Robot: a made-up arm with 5 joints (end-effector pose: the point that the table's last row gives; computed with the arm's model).
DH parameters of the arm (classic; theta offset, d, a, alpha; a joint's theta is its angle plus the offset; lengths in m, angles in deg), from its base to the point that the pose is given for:
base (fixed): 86.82 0 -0.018 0
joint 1: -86.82 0.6 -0.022 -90
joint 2: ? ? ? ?
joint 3: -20.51 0 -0.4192 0
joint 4: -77.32 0.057 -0.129 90
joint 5: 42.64 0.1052 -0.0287 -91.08
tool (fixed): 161.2 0.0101 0 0
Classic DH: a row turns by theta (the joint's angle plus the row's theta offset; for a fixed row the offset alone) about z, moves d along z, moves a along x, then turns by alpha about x.
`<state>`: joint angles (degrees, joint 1 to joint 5).
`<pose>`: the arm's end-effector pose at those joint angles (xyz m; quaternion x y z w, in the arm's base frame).
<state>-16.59 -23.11 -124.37 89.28 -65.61</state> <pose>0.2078 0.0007 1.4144 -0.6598 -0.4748 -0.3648 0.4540</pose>
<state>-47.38 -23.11 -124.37 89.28 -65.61</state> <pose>0.1879 -0.1088 1.4144 -0.7622 -0.2826 -0.4722 0.3408</pose>
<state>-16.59 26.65 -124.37 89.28 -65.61</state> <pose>0.7300 -0.1549 0.9606 -0.6912 -0.2039 -0.1219 0.6825</pose>
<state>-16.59 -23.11 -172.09 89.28 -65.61</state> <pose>-0.2215 0.1286 1.4918 -0.5145 -0.6523 -0.5346 0.1549</pose>
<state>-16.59 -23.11 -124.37 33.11 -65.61</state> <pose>0.0775 0.0395 1.5223 -0.4786 -0.6727 -0.5558 0.0976</pose>
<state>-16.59 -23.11 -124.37 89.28 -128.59</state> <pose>0.1949 0.0138 1.3884 -0.6713 -0.6842 0.0995 0.2670</pose>
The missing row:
joint 2: -82.16 0 0.3594 0
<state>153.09 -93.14 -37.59 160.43 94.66</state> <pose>0.0591 -0.0822 0.8179 -0.7249 -0.3666 -0.1468 0.5644</pose>
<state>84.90 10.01 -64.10 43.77 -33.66</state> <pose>-0.0056 0.6335 0.7018 -0.4192 -0.5487 0.2899 0.6627</pose>
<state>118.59 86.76 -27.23 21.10 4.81</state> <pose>-0.0156 -0.0805 0.1137 -0.8392 -0.3969 0.3678 0.0536</pose>
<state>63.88 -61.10 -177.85 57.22 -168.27</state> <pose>-0.4266 -0.7170 1.0490 0.2638 0.6539 0.5450 0.4536</pose>
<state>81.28 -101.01 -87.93 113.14 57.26</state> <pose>-0.0884 -0.4098 1.0740 -0.1210 0.0752 -0.2466 0.9586</pose>
